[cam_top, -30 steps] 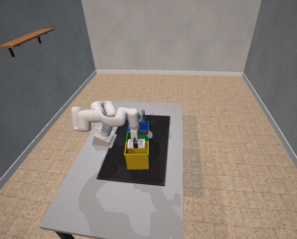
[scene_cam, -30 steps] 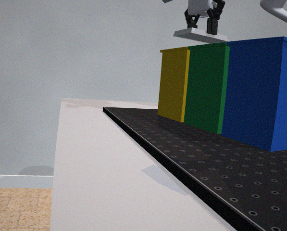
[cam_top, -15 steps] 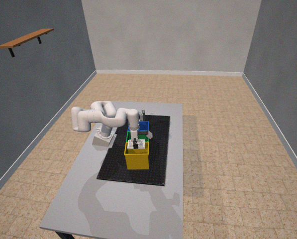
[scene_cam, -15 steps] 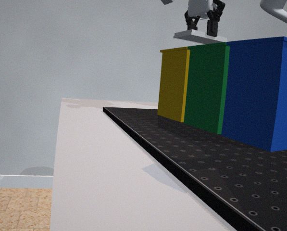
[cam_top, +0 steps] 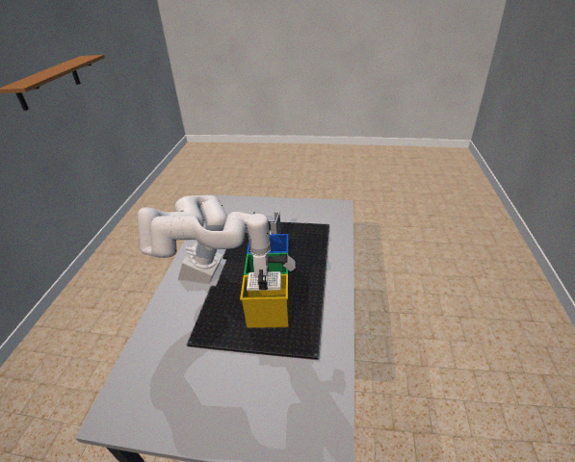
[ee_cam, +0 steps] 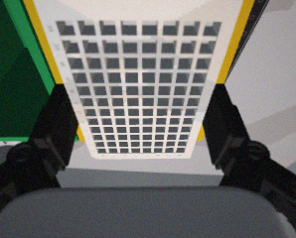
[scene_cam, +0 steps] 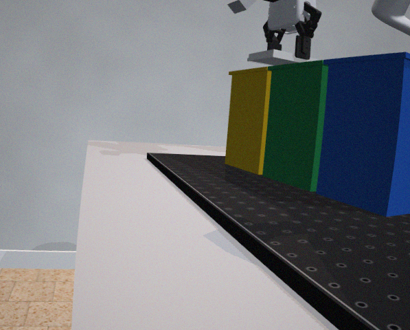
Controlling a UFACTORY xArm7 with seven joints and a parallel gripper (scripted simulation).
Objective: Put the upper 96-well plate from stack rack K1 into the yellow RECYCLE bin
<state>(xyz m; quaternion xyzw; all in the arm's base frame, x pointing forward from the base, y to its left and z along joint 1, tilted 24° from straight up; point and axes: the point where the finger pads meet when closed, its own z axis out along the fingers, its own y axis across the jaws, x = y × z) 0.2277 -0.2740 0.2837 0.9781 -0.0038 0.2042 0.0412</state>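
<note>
Now: the plate 10 mm below my hand. Also, from my hand: yellow bin (130 mm below); green bin (130 mm to the left, 130 mm below); blue bin (260 mm to the left, 130 mm below, 10 mm ahead).
</note>
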